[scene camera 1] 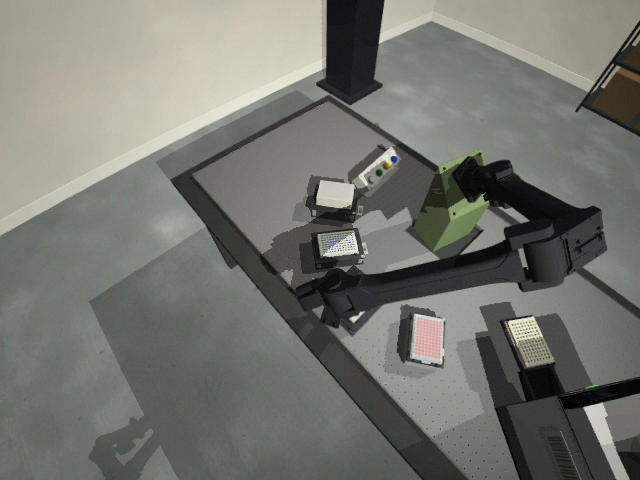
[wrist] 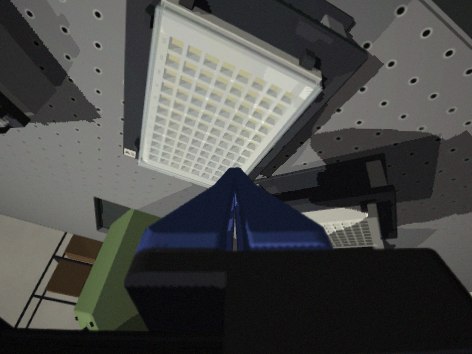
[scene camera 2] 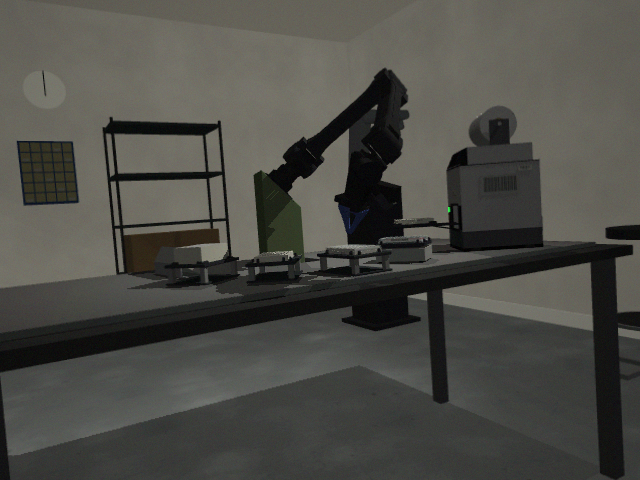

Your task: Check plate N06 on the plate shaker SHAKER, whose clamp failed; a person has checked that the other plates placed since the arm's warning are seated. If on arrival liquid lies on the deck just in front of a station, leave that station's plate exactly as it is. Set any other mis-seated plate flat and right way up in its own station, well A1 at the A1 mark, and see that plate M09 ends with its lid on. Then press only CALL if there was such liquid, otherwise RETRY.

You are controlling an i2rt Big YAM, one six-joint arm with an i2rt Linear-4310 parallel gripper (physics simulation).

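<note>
My gripper is shut and empty, its blue fingertips pointing down above a plate with pale wells. This plate has a clear lid, lies wells up on a dark raised station and looks about level; the arm mostly hides it in scene camera 1. A small mark is on the station by one corner. Another plate with wells lies on the neighbouring station. A pink-welled plate lies on the other side. Station and plate names are not readable. I can make out no liquid.
A white block-like item sits on a further station. Beside it is a sloped button panel with coloured buttons. A cream plate is held out from a grey machine. The green arm mount stands behind.
</note>
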